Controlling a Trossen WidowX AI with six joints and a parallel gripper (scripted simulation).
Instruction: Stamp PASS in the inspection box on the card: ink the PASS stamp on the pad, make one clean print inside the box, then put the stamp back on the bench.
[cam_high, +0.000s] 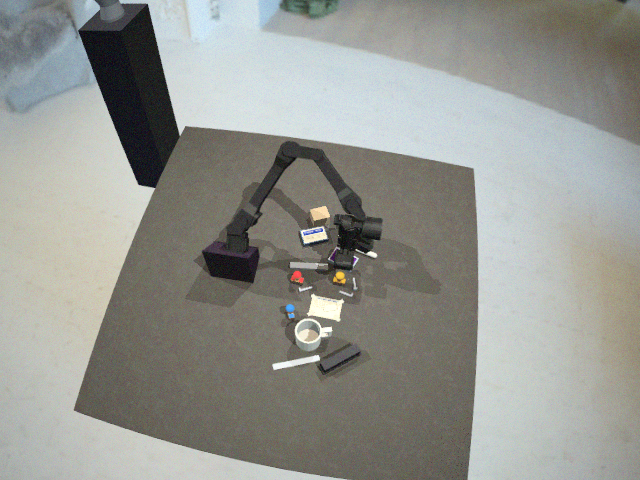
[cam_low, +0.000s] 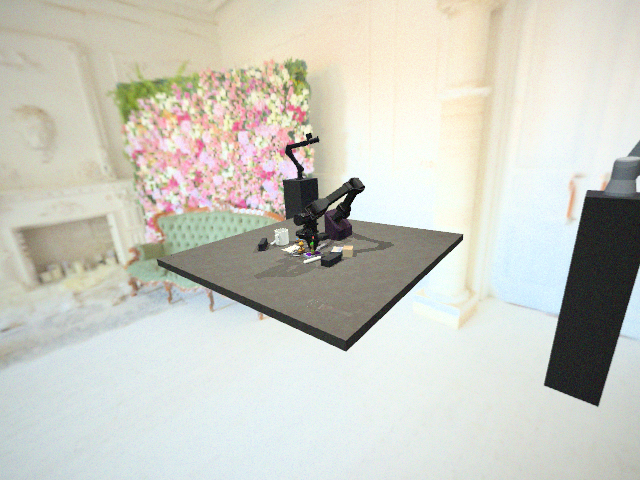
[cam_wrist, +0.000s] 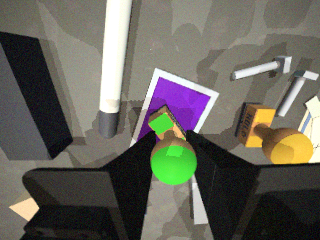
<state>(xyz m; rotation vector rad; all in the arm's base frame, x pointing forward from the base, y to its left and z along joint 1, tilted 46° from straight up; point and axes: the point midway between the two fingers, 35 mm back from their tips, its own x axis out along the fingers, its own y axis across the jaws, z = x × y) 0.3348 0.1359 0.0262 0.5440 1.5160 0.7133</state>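
Now: the green-knobbed stamp right at my gripper tip. Round my gripper tip: purple ink pad: 3 cm below; orange-knobbed stamp: 9 cm to the right, 2 cm below; white marker: 6 cm to the left, 3 cm below, 3 cm ahead.
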